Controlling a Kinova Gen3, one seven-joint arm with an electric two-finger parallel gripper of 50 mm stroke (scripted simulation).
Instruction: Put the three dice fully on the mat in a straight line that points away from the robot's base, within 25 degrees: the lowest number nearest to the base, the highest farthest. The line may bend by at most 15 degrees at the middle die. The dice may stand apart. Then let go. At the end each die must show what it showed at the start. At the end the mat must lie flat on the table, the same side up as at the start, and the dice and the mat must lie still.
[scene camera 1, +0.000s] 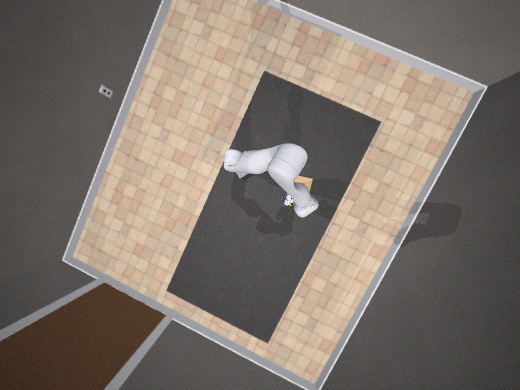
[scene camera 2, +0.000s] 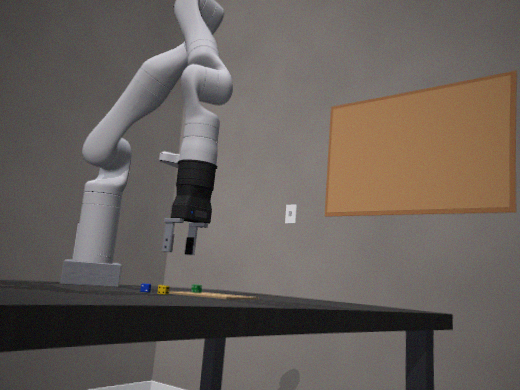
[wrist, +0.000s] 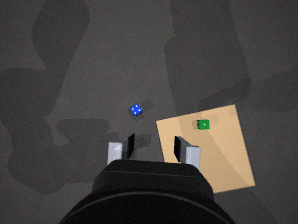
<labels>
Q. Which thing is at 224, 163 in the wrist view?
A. A tan mat.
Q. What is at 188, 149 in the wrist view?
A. My gripper.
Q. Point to my gripper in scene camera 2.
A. At 178, 253
</labels>
